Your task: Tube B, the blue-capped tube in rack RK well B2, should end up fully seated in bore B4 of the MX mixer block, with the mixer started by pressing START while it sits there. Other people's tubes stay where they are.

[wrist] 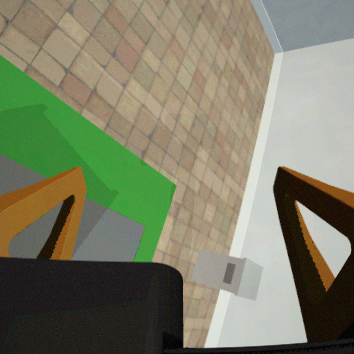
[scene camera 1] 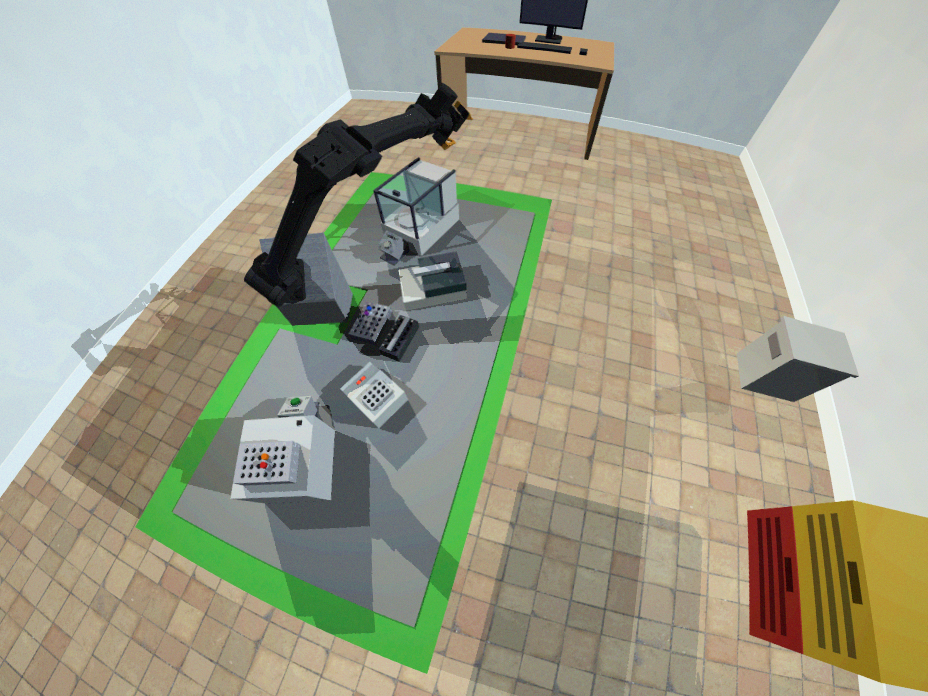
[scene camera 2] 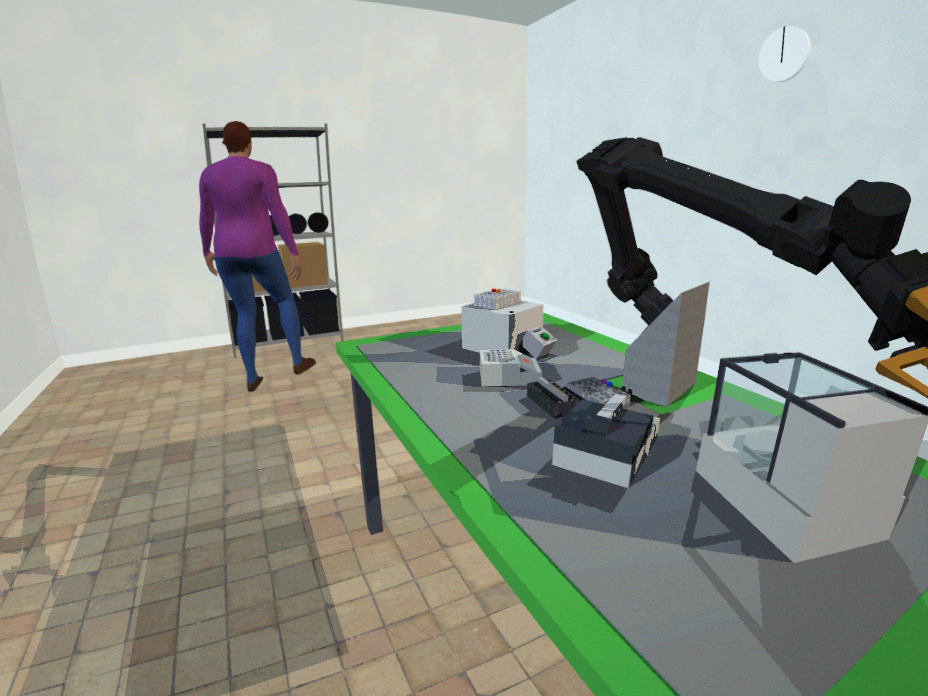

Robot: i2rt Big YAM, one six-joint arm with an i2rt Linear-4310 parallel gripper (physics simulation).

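Pixels of known places: gripper, between the fingertips: [wrist: 179, 177] [scene camera 1: 463, 130]; arm's base, origin of its link: [scene camera 1: 290, 278] [scene camera 2: 666, 319].
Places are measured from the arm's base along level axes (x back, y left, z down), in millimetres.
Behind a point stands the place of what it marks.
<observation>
The blue-capped tube [scene camera 1: 368, 307] @(y -17, x -209, z 115 mm) [scene camera 2: 608, 384] @(y -17, x -216, z 119 mm) stands in the dark rack [scene camera 1: 346, 323] @(y -49, x -134, z 169 mm), close to a purple cap [scene camera 1: 366, 314] @(y -41, x -207, z 118 mm). A large white unit [scene camera 1: 316, 449] @(y -459, x -178, z 66 mm) [scene camera 2: 487, 330] @(y -463, x -178, z 94 mm) carries a grey block of bores with an orange cap [scene camera 1: 264, 456] @(y -498, x -103, z -13 mm) and a red cap [scene camera 1: 263, 465] @(y -516, x -106, z -13 mm) in it. A green button [scene camera 1: 295, 401] @(y -334, x -72, z 99 mm) [scene camera 2: 545, 335] @(y -330, x -71, z 101 mm) sits on a small box beside it. Labels are too small to read. My gripper [scene camera 1: 458, 128] @(y 565, x -479, z -133 mm) [wrist: 179, 177] @(y 565, x -479, z -133 mm) is open and empty, high beyond the glass-walled balance, far from the rack. Its fingers are partly cut off in scene camera 2.
The glass-walled balance [scene camera 1: 449, 191] @(y 428, x -434, z 20 mm) [scene camera 2: 862, 464] @(y 496, x -404, z 25 mm) and a low dark-topped box [scene camera 1: 438, 298] @(y 39, x -419, z 139 mm) [scene camera 2: 592, 458] @(y 134, x -487, z 133 mm) stand between gripper and rack. A black slotted rack [scene camera 1: 399, 337] @(y -110, x -316, z 134 mm) [scene camera 2: 550, 397] @(y -79, x -346, z 132 mm) adjoins the tube rack. A small white device [scene camera 1: 383, 418] @(y -353, x -306, z 140 mm) [scene camera 2: 490, 372] @(y -274, x -343, z 130 mm) stands near the large unit. A person [scene camera 2: 243, 202] stands beyond the table.
</observation>
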